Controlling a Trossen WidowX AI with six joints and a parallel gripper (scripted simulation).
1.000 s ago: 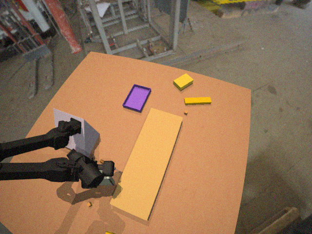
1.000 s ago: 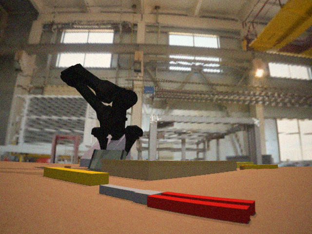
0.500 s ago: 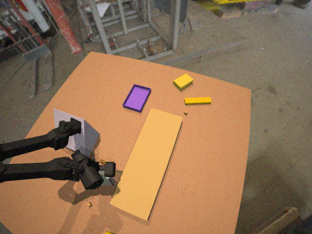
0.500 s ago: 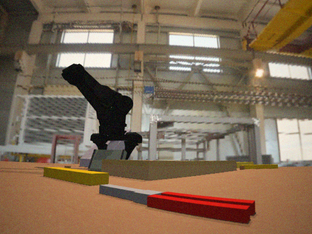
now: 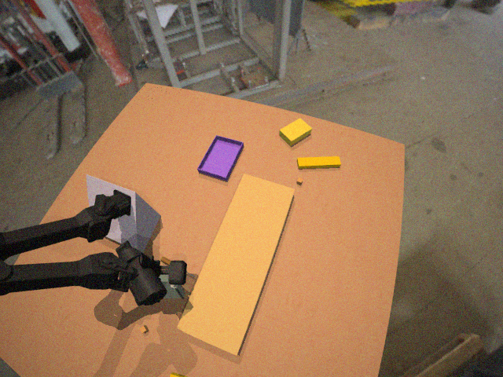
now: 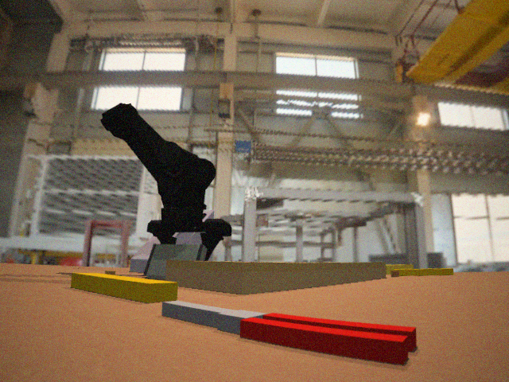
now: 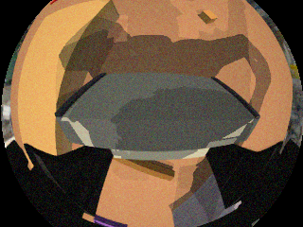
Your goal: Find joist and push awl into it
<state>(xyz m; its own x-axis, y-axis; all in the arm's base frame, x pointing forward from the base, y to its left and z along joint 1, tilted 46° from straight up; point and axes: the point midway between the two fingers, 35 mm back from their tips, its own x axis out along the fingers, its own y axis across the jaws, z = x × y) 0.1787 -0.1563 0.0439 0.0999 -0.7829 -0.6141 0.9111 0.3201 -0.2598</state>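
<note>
The awl is 50 mm to the left of my gripper tip, 30 mm ahead of it and 20 mm below it. From my gripper tip the other things lie so: stud finder (20 mm ahead); yellow block (680 mm to the left, 210 mm ahead, 10 mm below); purple tray (470 mm to the left, 20 mm behind, 10 mm below).
</note>
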